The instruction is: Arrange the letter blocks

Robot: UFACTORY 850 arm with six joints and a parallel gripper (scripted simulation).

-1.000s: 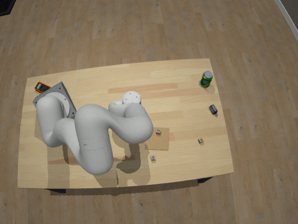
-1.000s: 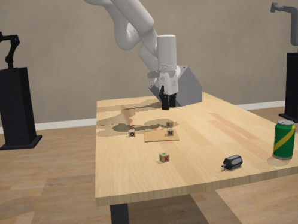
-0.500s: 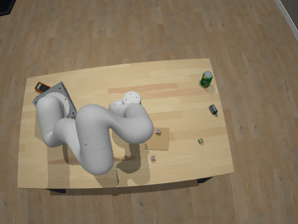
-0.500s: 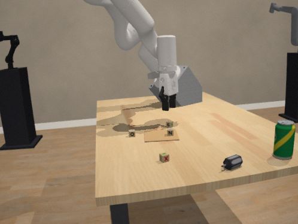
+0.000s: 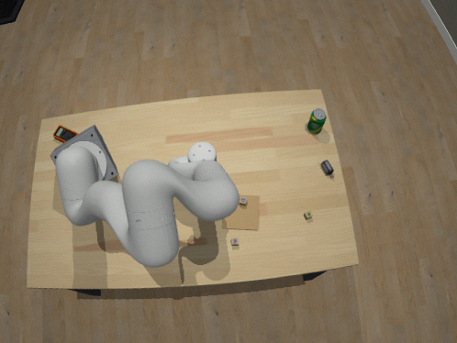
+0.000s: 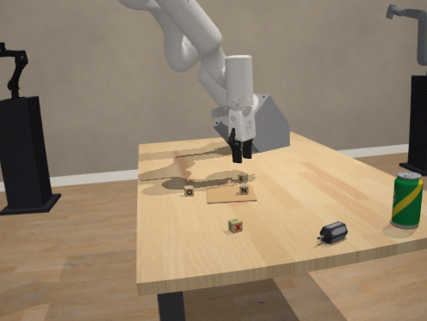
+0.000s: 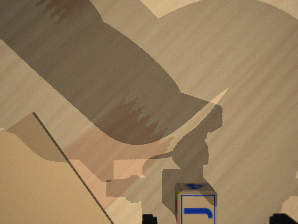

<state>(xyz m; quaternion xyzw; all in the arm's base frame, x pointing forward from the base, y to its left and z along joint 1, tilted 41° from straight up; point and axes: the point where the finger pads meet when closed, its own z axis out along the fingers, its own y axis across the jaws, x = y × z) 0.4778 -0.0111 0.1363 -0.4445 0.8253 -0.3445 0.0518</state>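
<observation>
Now: the tan mat 120 mm ahead of my hand, 90 mm below it and 60 mm to the right of it. The rest, counted from my hand: green can 460 mm ahead, 300 mm to the left, 30 mm below; orange meter 670 mm behind, 320 mm to the left, 70 mm below.
</observation>
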